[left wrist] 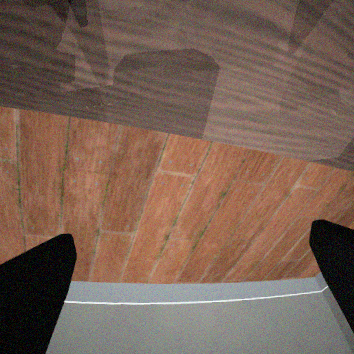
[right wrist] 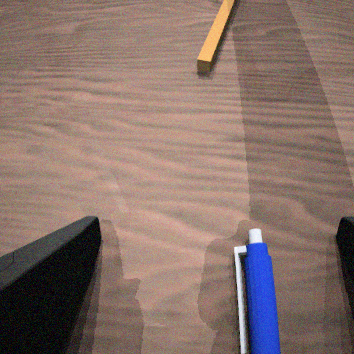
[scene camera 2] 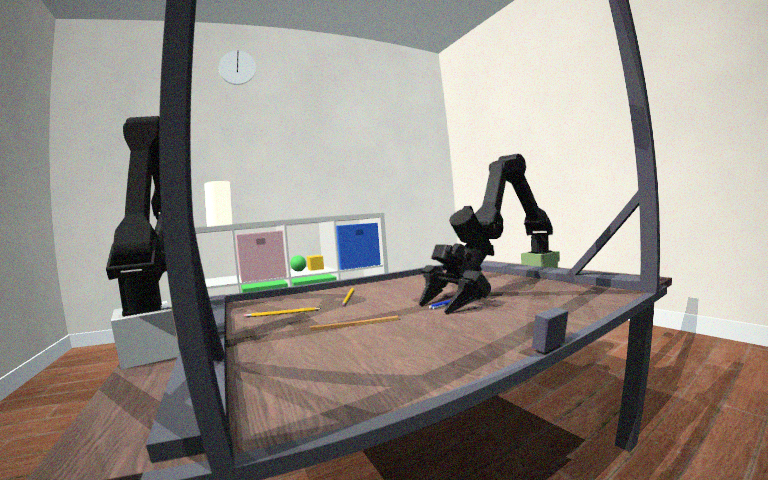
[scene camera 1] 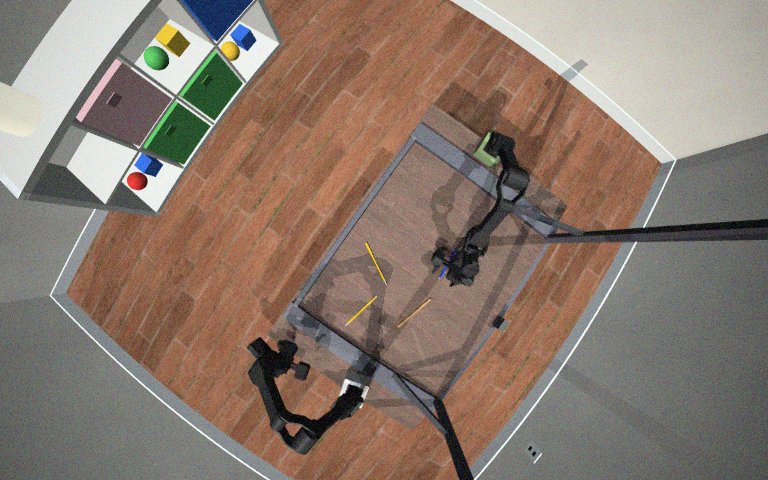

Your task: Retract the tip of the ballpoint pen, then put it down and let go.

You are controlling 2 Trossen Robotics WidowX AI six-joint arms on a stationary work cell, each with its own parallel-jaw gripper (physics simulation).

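Places are measured from the left arm's base along level axes (x ahead, y left, z up), in millimetres.
Where they show: left gripper, fingertip midpoint: [left wrist: 193, 240] [scene camera 1: 292, 364]; right gripper, fingertip midpoint: [right wrist: 221, 229] [scene camera 2: 432, 309] [scene camera 1: 441, 280]; left arm's base, link origin: [scene camera 2: 141, 309] [scene camera 1: 353, 393]; right arm's base, link origin: [scene camera 2: 540, 252] [scene camera 1: 492, 148].
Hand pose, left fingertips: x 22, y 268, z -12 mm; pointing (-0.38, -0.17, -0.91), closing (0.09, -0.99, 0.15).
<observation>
Things, the pixels of their centre, and the offset from my left fingertips.
- blue ballpoint pen, body centre: [scene camera 2: 454, 301] [scene camera 1: 448, 263] 590 mm ahead, 458 mm right, 65 mm down
- orange stick, body centre: [scene camera 2: 354, 323] [scene camera 1: 413, 313] 352 mm ahead, 393 mm right, 66 mm down
- dark block, body centre: [scene camera 2: 550, 329] [scene camera 1: 500, 323] 429 mm ahead, 750 mm right, 38 mm down
The blue ballpoint pen [scene camera 1: 442, 274] [scene camera 2: 440, 304] [right wrist: 262, 300] lies on the table beneath my right gripper. In the right wrist view its white button sticks out of the near-side barrel end, with a white clip along its left side; its writing tip is out of that view. My right gripper [scene camera 1: 447, 271] [scene camera 2: 434, 308] [right wrist: 221, 229] is open, low over the table. The pen lies between its fingers, closer to the right-hand one in the wrist view, and is not gripped. My left gripper [scene camera 1: 296, 360] [left wrist: 193, 240] is open and empty, off the table's left end.
Two yellow pencils, one [scene camera 1: 376, 263] [scene camera 2: 348, 296] farther back and another [scene camera 1: 360, 310] [scene camera 2: 283, 311], lie on the table. An orange stick [scene camera 1: 414, 313] [scene camera 2: 355, 322] [right wrist: 216, 37] lies nearer the front. A dark block [scene camera 1: 498, 322] [scene camera 2: 549, 330] sits on the front rail.
</observation>
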